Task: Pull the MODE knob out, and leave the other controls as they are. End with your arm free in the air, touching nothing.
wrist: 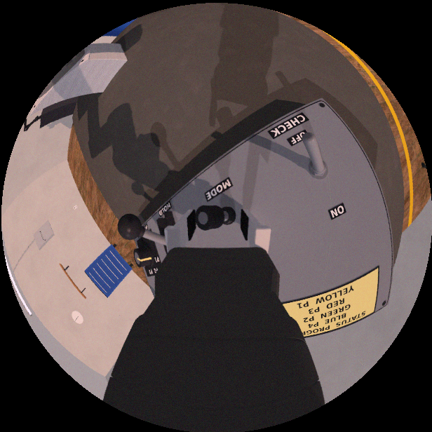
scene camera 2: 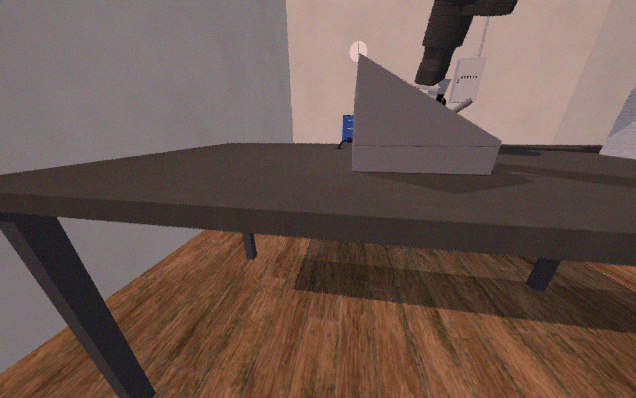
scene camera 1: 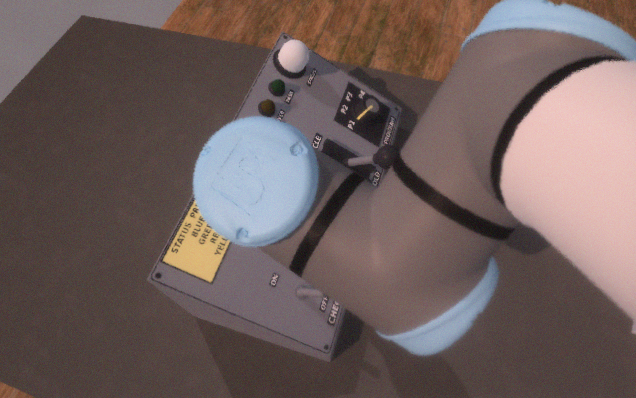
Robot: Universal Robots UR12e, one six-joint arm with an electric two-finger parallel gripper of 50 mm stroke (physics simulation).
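The black round MODE knob stands on the grey sloped panel, beside its MODE label in the wrist view. My gripper is open, with one black fingertip pad on each side of the knob. Space shows between the pads and the knob. How deep the fingertips reach along the knob is hard to tell. In scene camera 1 my arm hides the knob and the gripper. In scene camera 2 the gripper is small, close above the slope of the console, partly hidden behind it.
The CHECK toggle leans toward OFF. The ball-ended lever stands close beside the gripper, near HOLD. The PROGRAM selector points at P1. A white dome and small green and amber domes sit farther up.
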